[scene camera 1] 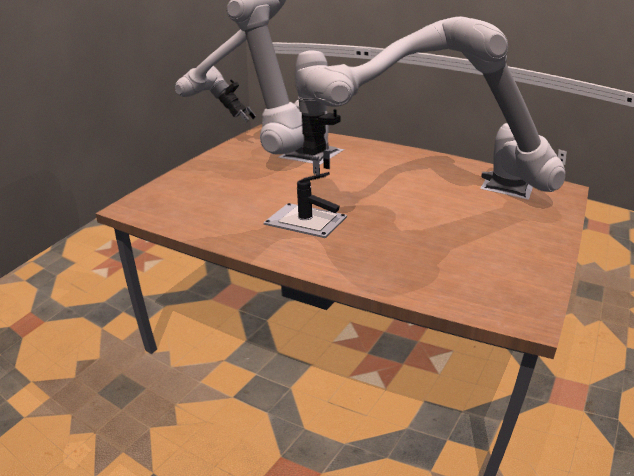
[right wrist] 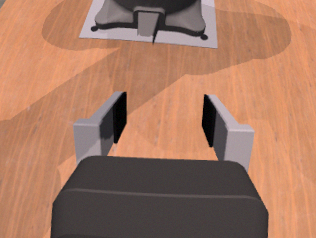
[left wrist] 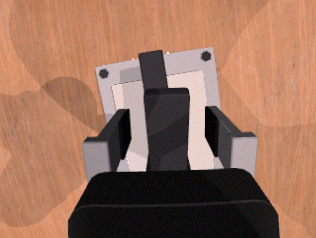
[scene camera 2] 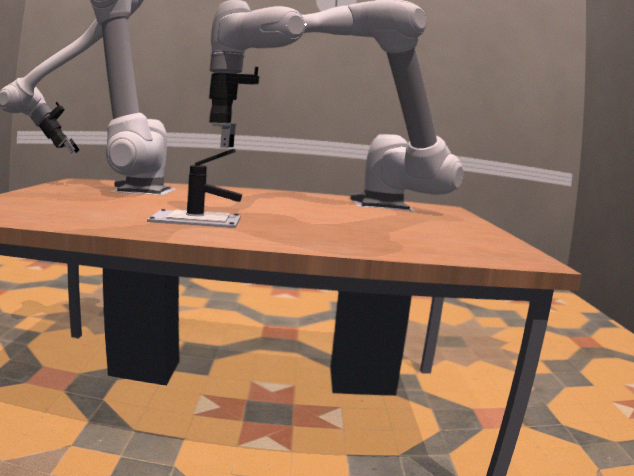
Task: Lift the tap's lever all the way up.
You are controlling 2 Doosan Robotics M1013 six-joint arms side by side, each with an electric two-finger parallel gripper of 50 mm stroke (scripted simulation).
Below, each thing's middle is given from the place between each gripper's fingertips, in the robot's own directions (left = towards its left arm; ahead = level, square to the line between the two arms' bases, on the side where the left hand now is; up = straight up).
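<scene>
The lever [left wrist: 167,110] is 5 cm below my left hand [scene camera 2: 226,147], 1 cm behind it and 3 cm to the right of it. The black tap [scene camera 2: 197,187] sits 10 cm below my left hand, 5 cm to the right of it and 1 cm behind it.
My right gripper is 40 mm above the black tap, and it is also 620 mm to the right of the tap and 630 mm short of it. As for the lever, I find it 10 mm above my right hand, 640 mm to the left of it and 630 mm ahead of it. Going by its middle, the lever is nearer to my left hand than to my right gripper.
</scene>
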